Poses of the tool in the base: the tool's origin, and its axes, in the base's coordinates. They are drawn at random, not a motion.
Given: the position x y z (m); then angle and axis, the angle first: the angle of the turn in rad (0 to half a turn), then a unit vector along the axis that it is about.
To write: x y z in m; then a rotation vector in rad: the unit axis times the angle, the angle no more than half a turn. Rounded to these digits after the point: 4 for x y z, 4 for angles.
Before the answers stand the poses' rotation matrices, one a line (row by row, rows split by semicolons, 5 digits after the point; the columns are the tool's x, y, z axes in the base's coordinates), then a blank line. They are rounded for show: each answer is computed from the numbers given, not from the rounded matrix.
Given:
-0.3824 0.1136 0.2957 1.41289 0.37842 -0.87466 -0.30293
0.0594 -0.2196 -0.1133 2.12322 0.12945 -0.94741 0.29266
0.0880 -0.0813 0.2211 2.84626 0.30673 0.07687 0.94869
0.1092 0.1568 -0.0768 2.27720 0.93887 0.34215 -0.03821
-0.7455 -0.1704 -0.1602 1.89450 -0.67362 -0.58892 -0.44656
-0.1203 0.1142 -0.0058 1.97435 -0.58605 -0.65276 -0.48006
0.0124 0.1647 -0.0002 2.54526 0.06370 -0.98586 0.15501
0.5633 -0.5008 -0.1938 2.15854 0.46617 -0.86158 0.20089
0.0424 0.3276 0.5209 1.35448 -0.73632 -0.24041 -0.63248
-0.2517 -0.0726 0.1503 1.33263 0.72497 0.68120 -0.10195
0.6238 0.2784 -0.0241 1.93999 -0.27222 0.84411 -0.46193
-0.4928 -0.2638 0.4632 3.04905 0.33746 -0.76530 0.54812
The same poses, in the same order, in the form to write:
0.27793 0.02022 -0.96039; -0.57810 0.80198 -0.15042; 0.76717 0.59701 0.23459
-0.49920 -0.43613 -0.74873; 0.06213 0.84385 -0.53296; 0.86426 -0.31257 -0.39416
-0.77261 -0.22999 0.59176; 0.32226 -0.94514 0.05342; 0.54701 0.23197 0.80435
0.80454 0.55881 0.20111; 0.50068 -0.45605 -0.73576; -0.31943 0.69264 -0.64669
0.28001 0.94626 -0.16184; 0.09952 0.13906 0.98527; 0.95482 -0.29200 -0.05524
0.08563 0.97426 -0.20851; 0.09127 0.20073 0.97539; 0.99214 -0.10256 -0.07174
-0.81999 -0.20181 -0.53563; -0.02770 0.94868 -0.31503; 0.57171 -0.24348 -0.78349
-0.21667 -0.79153 -0.57143; -0.45717 0.59945 -0.65700; 0.86258 0.11889 -0.49175
0.64044 0.75677 0.13095; -0.47872 0.26003 0.83858; 0.60056 -0.59974 0.52881
0.63750 0.47641 0.60550; 0.27826 0.59048 -0.75757; -0.71844 0.65144 0.24386
-0.26002 0.11810 0.95835; -0.74351 0.60878 -0.27675; -0.61611 -0.78450 -0.07048
-0.76845 -0.56606 0.29842; -0.46476 0.17314 -0.86834; 0.43987 -0.80597 -0.39613

-0.3824 0.1136 0.2957 0.5347 -1.2358 -0.4280
0.0594 -0.2196 -0.1133 0.2749 -2.0116 0.6214
0.0880 -0.0813 0.2211 0.8730 0.2188 2.7002
0.1092 0.1568 -0.0768 2.1380 0.7791 -0.0870
-0.7455 -0.1704 -0.1602 -1.2762 -1.1157 -0.8460
-0.1203 0.1142 -0.0058 -1.1571 -1.2888 -0.9478
0.0124 0.1647 -0.0002 0.1621 -2.5093 0.3945
0.5633 -0.5008 -0.1938 1.0063 -1.8598 0.4336
0.0424 0.3276 0.5209 -0.9973 -0.3256 -0.8567
-0.2517 -0.0726 0.1503 0.9661 0.9078 -0.1359
0.6238 0.2784 -0.0241 -0.5281 1.6376 -0.8961
-0.4928 -0.2638 0.4632 1.0289 -2.3334 1.6712

